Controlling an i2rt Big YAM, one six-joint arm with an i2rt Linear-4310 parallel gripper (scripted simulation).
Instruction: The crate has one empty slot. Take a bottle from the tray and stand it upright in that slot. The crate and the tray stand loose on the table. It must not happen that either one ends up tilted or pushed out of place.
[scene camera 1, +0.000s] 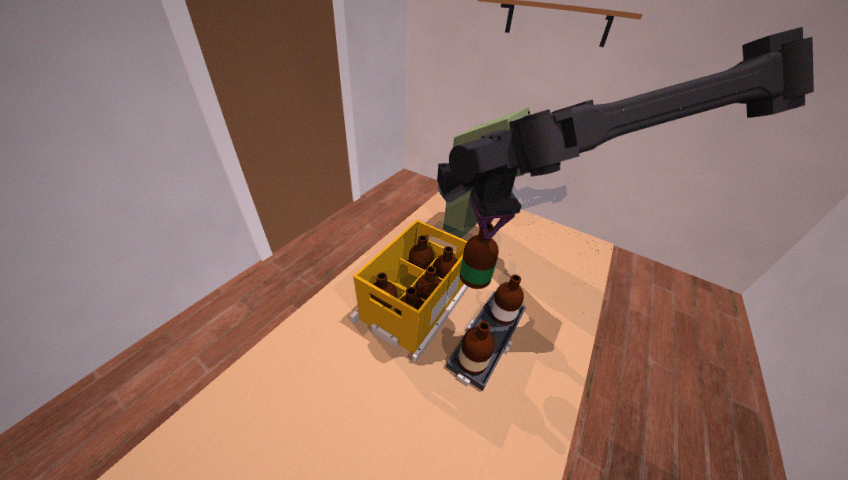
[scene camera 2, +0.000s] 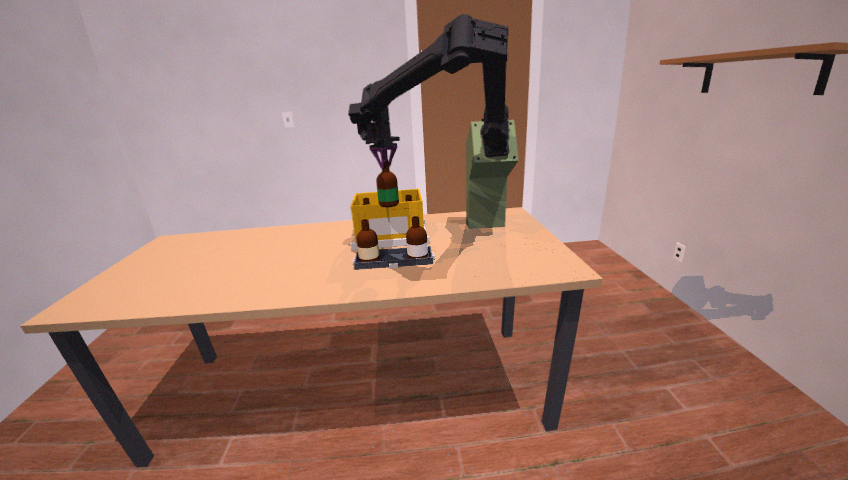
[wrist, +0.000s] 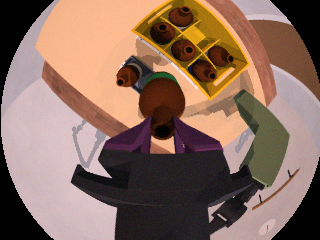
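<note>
There's a glass bottle (scene camera 1: 480, 255) here, and a yellow crate (scene camera 1: 411, 329) too. As for the gripper (scene camera 1: 485, 234), you'd also find it in the wrist view (wrist: 162, 120) and in scene camera 2 (scene camera 2: 385, 167).
</note>
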